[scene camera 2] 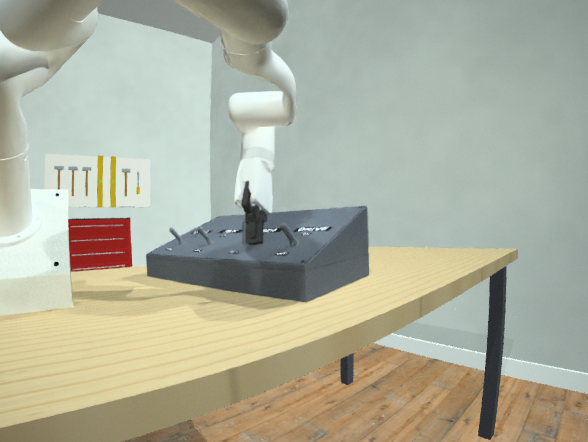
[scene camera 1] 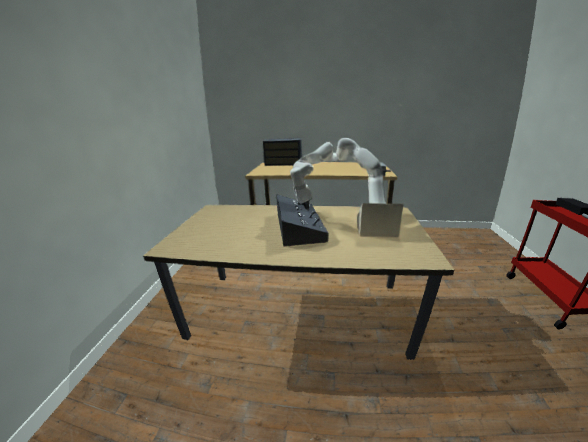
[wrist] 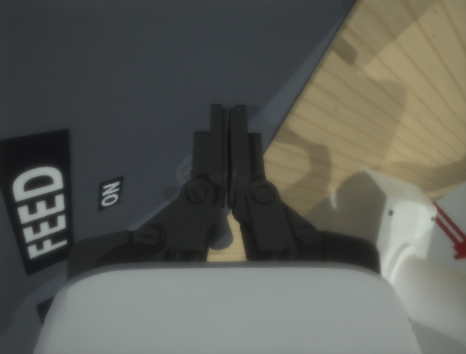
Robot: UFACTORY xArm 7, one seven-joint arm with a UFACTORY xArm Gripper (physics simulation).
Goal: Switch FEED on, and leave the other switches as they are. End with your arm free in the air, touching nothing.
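Places are measured from the arm's base along level axes (x up, y right, z ahead), in centimetres.
Where they show: gripper, fingertip midpoint: [scene camera 2: 254,243] [scene camera 1: 307,208] [wrist: 226,126]; arm's base, origin of the base link: [scene camera 2: 5,223] [scene camera 1: 377,209] [wrist: 396,280].
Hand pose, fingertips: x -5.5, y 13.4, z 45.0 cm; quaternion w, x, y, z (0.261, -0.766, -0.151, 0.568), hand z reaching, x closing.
Observation:
Things, the pixels of their centre, and the offset from my fingertips. Level surfaces: height alone.
- dark sloped switch panel, body centre: [wrist: 53,200] [scene camera 2: 249,253] [scene camera 1: 298,218] dy -10.7, dx -2.9, dz +5.0 cm
- FEED label, body centre: [wrist: 43,216] dy -4.9, dx +2.4, dz +6.5 cm
- FEED lever, body centre: [wrist: 210,204] dy -3.0, dx +2.5, dz -0.2 cm
- DRIVE lever, body centre: [scene camera 2: 288,233] dy +8.9, dx +2.0, dz +1.8 cm
- wooden table, its level: dx -8.8 cm
The dark sloped switch panel [scene camera 1: 302,235] [scene camera 2: 335,265] [wrist: 100,75] stands on the table. My gripper [scene camera 1: 306,204] [scene camera 2: 254,243] [wrist: 226,126] is shut and empty, with its fingertips low over the panel at the FEED switch. In the wrist view the FEED label [wrist: 44,202] and its ON label [wrist: 110,193] lie left of the fingers. The FEED lever [wrist: 220,238] shows its rounded end between the finger linkages; the rest is mostly hidden, so its position and any contact cannot be told. The DRIVE lever [scene camera 2: 288,234] is right of the gripper; two other levers [scene camera 2: 175,235] [scene camera 2: 204,235] are left of it.
The arm's pale base block [scene camera 1: 381,220] [scene camera 2: 37,287] stands beside the panel on the wooden table [scene camera 1: 215,240] [scene camera 2: 410,280]. A second table [scene camera 1: 350,170] with a dark rack stands behind. A red cart [scene camera 1: 550,212] is at the far right of scene camera 1.

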